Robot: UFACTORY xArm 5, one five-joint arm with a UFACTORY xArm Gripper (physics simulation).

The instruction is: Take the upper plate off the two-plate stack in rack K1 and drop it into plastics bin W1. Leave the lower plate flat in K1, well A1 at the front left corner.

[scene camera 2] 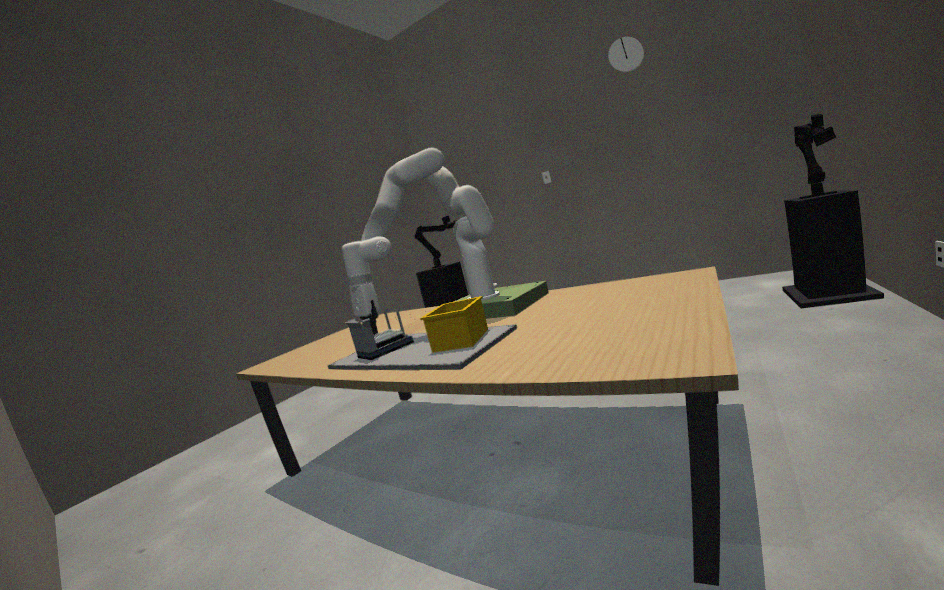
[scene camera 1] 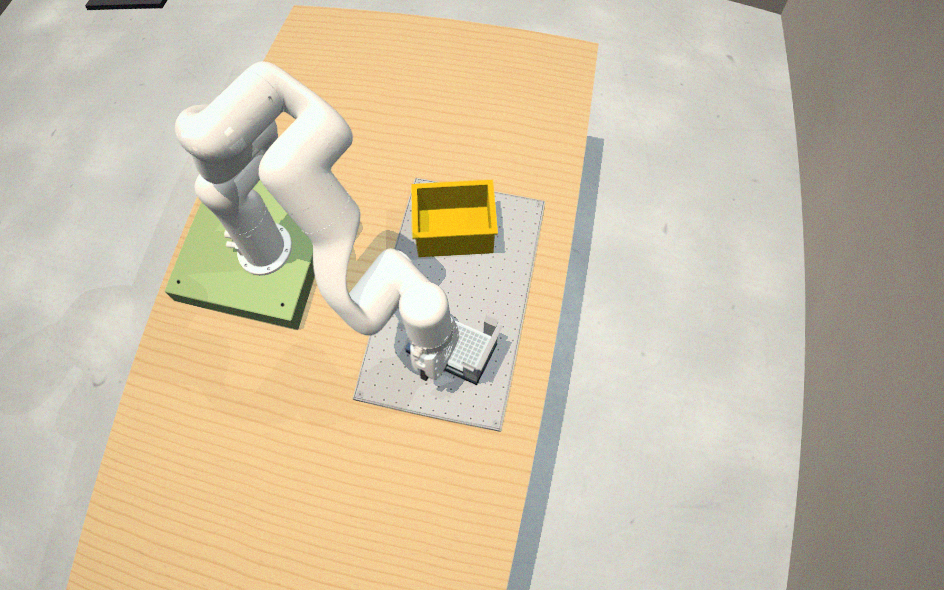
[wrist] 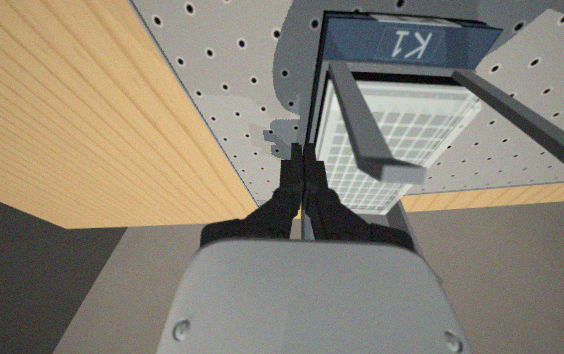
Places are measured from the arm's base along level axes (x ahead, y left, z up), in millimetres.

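Pixels of known places: gripper, fingertip midpoint: (wrist: pixel 301 157); arm's base, origin of the base link: (scene camera 2: pixel 483 297) (scene camera 1: pixel 265 249).
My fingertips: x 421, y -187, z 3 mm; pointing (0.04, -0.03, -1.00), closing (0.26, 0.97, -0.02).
For each thing: its middle in the pictures, then the offset to it from my fingertips. Level surfaces: height alone.
- Rack K1, body centre: (wrist: pixel 375 176) (scene camera 1: pixel 452 339) (scene camera 2: pixel 379 332) dz +14, dx +17, dy +52 mm
- white gridded plate, body centre: (wrist: pixel 366 167) (scene camera 1: pixel 455 343) (scene camera 2: pixel 379 337) dz -1, dx +23, dy +49 mm
- yellow bin, body centre: (scene camera 1: pixel 454 219) (scene camera 2: pixel 457 323) dz +4, dx -27, dy +316 mm
- perforated board, body centre: (wrist: pixel 515 77) (scene camera 1: pixel 454 295) (scene camera 2: pixel 417 348) dz -52, dx -2, dy +170 mm
- wooden table, its level: dz -59 mm
Rack K1 (scene camera 1: pixel 471 373) (scene camera 2: pixel 362 339) (wrist: pixel 350 42) stands on the perforated board, with grey upright guides and a blue label panel. A white gridded plate (scene camera 1: pixel 470 346) (scene camera 2: pixel 389 336) (wrist: pixel 425 120) sits between the guides. Its top shows; I cannot tell from these views whether a second plate lies under it. My gripper (scene camera 1: pixel 423 375) (scene camera 2: pixel 374 327) (wrist: pixel 301 157) is shut and empty, its fingertips beside the rack's long side, left of the plate in the wrist view. The yellow bin (scene camera 1: pixel 455 244) (scene camera 2: pixel 452 332), W1, is open-topped, and no plate shows inside it.
The perforated board (scene camera 1: pixel 480 278) (scene camera 2: pixel 417 359) carries the rack and bin on the wooden table (scene camera 1: pixel 278 452) (scene camera 2: pixel 612 333). The green base block (scene camera 1: pixel 222 299) (scene camera 2: pixel 511 302) bears the arm. The rack's guides rise above the plate, and one (wrist: pixel 362 130) stands near the fingers.
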